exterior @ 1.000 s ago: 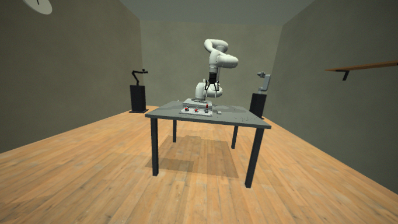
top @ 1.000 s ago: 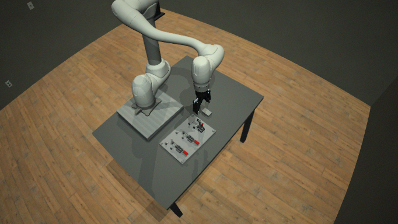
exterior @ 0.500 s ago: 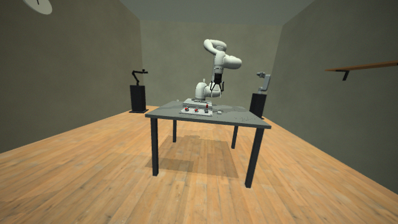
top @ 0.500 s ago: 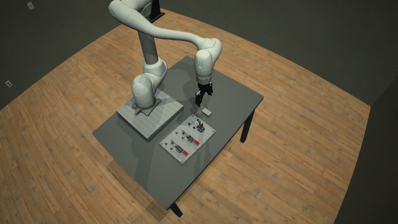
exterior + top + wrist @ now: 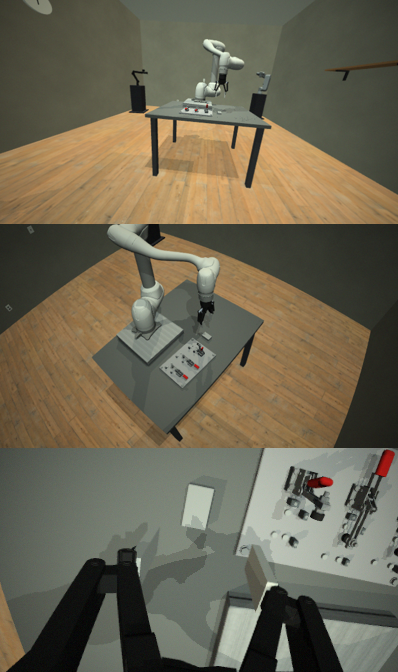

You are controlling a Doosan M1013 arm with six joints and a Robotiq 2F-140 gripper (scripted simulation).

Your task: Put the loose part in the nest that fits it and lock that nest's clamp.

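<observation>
The loose part lies 20 cm below my hand and 1 cm to the left of it. The rest, counted from my hand: clamp: 15 cm below, 14 cm to the right, 4 cm ahead; fixture plate: 25 cm to the right, 21 cm below, 1 cm behind.
</observation>
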